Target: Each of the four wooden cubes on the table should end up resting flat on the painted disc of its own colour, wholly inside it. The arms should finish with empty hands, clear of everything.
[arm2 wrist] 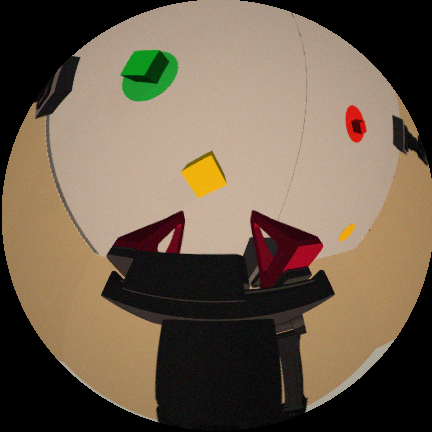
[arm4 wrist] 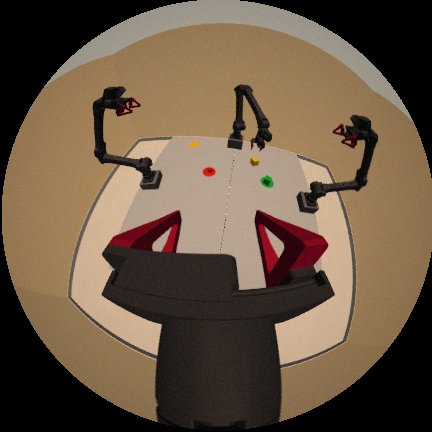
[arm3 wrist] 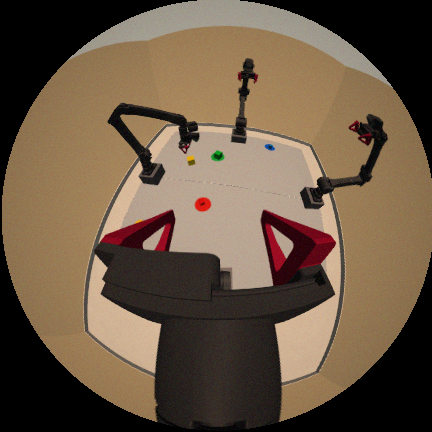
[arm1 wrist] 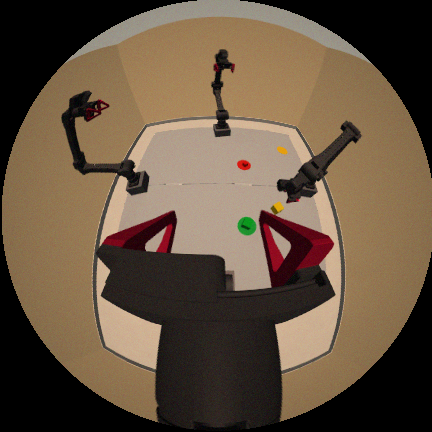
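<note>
The yellow cube (arm1 wrist: 277, 207) (arm2 wrist: 204, 175) (arm3 wrist: 191, 160) (arm4 wrist: 254, 161) lies on the bare table, away from the yellow disc (arm1 wrist: 282, 150) (arm2 wrist: 347, 232) (arm4 wrist: 194, 144). My arm2 gripper (arm2 wrist: 218, 212) is open above and beside that cube. The green cube (arm2 wrist: 142, 64) (arm3 wrist: 218, 154) sits on the green disc (arm2 wrist: 135, 92). The red cube (arm2 wrist: 362, 127) (arm1 wrist: 244, 165) sits on the red disc (arm2 wrist: 354, 112). A small dark cube shows on the blue disc (arm3 wrist: 266, 145). My arm1 gripper (arm1 wrist: 218, 212), arm3 gripper (arm3 wrist: 218, 212) and arm4 gripper (arm4 wrist: 218, 212) are open, empty and raised high.
In the arm1 wrist view, arm2 (arm1 wrist: 310, 172) reaches low from the right, arm4 (arm1 wrist: 74, 137) stands raised at the left and arm3 (arm1 wrist: 218, 97) at the far side. Arm1 (arm3 wrist: 243, 105) stands raised at the far side in the arm3 wrist view.
</note>
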